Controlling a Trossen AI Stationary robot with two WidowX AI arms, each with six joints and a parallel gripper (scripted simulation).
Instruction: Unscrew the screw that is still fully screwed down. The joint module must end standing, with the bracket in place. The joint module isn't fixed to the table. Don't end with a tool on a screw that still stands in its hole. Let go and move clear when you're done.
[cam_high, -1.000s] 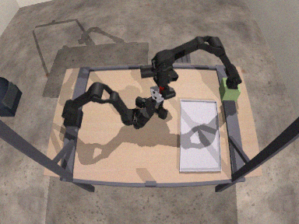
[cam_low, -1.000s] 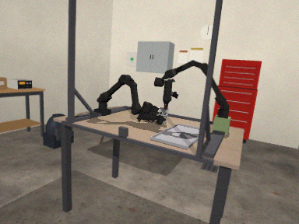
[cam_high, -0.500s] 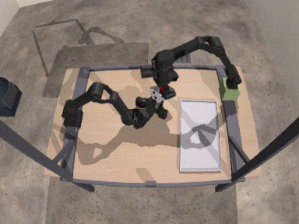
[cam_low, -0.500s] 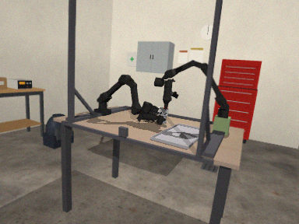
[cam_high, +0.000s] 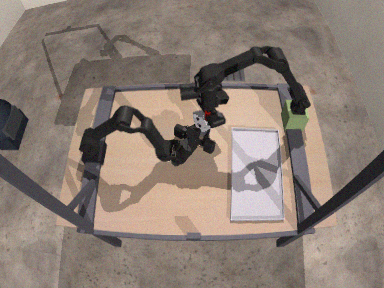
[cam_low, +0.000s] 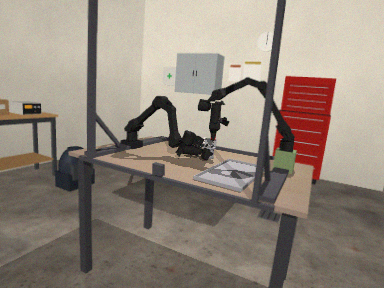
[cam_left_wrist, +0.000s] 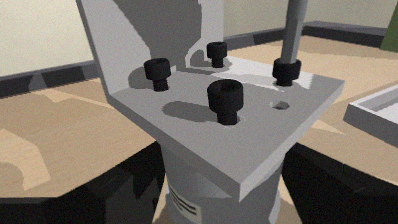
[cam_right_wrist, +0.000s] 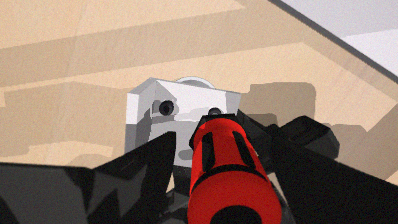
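Note:
Now: right hand 30 mm above the red screwdriver. Round my right hand: dark frame rail (280 mm ahead, 140 mm below, 10 mm to the left); then joint module (120 mm below, 20 mm to the left, 10 mm ahead); then l-shaped bracket (80 mm below, 20 mm to the left, 20 mm ahead).
My left gripper is now 20 mm to the left of the joint module, 20 mm short of it and 10 mm above it. From my left hand the other things lie so: red screwdriver: 90 mm above, 40 mm to the right, 10 mm ahead; then dark frame rail: 280 mm ahead, 30 mm to the right, 30 mm below; then l-shaped bracket: 40 mm above, 20 mm to the right, 20 mm ahead.

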